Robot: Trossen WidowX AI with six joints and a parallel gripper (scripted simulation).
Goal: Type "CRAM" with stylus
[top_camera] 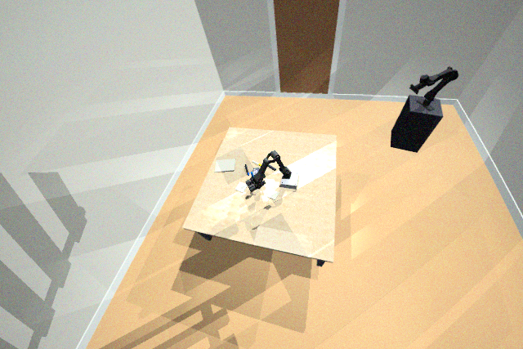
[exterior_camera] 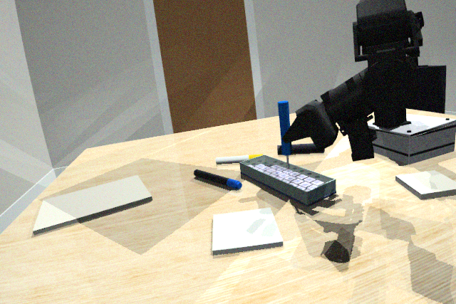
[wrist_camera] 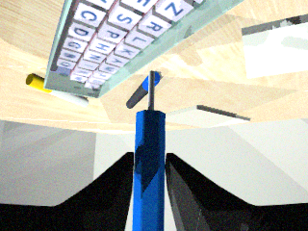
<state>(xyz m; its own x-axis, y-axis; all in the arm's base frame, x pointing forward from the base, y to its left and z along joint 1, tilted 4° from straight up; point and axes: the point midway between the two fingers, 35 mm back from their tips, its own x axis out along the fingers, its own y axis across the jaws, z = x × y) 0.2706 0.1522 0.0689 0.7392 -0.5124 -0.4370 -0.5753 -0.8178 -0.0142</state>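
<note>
Now: gripper tip 90 mm above the keyboard and 50 mm to the left of it. The rest, counted from my gripper tip: stylus tip: 50 mm below; then blue stylus: 10 mm below.
</note>
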